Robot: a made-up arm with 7 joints. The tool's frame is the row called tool.
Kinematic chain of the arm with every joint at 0, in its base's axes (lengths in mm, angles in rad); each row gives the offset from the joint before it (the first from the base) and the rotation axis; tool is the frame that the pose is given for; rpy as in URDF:
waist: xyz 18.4 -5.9 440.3 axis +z
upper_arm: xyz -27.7 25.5 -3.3 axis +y
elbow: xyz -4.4 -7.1 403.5 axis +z
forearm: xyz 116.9 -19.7 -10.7 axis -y
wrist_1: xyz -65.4 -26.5 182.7 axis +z
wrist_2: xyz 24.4 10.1 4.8 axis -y
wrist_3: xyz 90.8 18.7 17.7 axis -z
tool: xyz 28.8 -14 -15.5 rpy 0.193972 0.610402 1.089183
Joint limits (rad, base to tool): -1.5..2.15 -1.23..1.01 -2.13..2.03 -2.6..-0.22 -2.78..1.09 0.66..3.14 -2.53..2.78
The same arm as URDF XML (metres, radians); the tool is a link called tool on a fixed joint. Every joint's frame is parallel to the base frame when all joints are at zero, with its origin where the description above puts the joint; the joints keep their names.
<robot name="arm">
  <link name="base"/>
  <link name="link1"/>
  <link name="link2"/>
  <link name="link3"/>
  <link name="link4"/>
  <link name="link5"/>
  <link name="link6"/>
  <link name="link7"/>
  <link name="tool"/>
  <joint name="waist" type="revolute">
    <parent link="base"/>
    <child link="link1"/>
    <origin xyz="0.0184 -0.0059 0.4403" rpy="0 0 0"/>
    <axis xyz="0 0 1"/>
    <limit lower="-1.5" upper="2.15"/>
  </joint>
  <joint name="upper_arm" type="revolute">
    <parent link="link1"/>
    <child link="link2"/>
    <origin xyz="-0.0277 0.0255 -0.0033" rpy="0 0 0"/>
    <axis xyz="0 1 0"/>
    <limit lower="-1.23" upper="1.01"/>
  </joint>
  <joint name="elbow" type="revolute">
    <parent link="link2"/>
    <child link="link3"/>
    <origin xyz="-0.0044 -0.0071 0.4035" rpy="0 0 0"/>
    <axis xyz="0 0 1"/>
    <limit lower="-2.13" upper="2.03"/>
  </joint>
  <joint name="forearm" type="revolute">
    <parent link="link3"/>
    <child link="link4"/>
    <origin xyz="0.1169 -0.0197 -0.0107" rpy="0 0 0"/>
    <axis xyz="0 -1 0"/>
    <limit lower="-2.6" upper="-0.22"/>
  </joint>
  <joint name="wrist_1" type="revolute">
    <parent link="link4"/>
    <child link="link5"/>
    <origin xyz="-0.0654 -0.0265 0.1827" rpy="0 0 0"/>
    <axis xyz="0 0 1"/>
    <limit lower="-2.78" upper="1.09"/>
  </joint>
  <joint name="wrist_2" type="revolute">
    <parent link="link5"/>
    <child link="link6"/>
    <origin xyz="0.0244 0.0101 0.0048" rpy="0 0 0"/>
    <axis xyz="0 -1 0"/>
    <limit lower="0.66" upper="3.14"/>
  </joint>
  <joint name="wrist_3" type="revolute">
    <parent link="link6"/>
    <child link="link7"/>
    <origin xyz="0.0908 0.0187 0.0177" rpy="0 0 0"/>
    <axis xyz="0 0 -1"/>
    <limit lower="-2.53" upper="2.78"/>
  </joint>
  <joint name="tool_joint" type="fixed">
    <parent link="link7"/>
    <child link="tool"/>
    <origin xyz="0.0288 -0.014 -0.0155" rpy="0.194 0.6104 1.0892"/>
  </joint>
</robot>

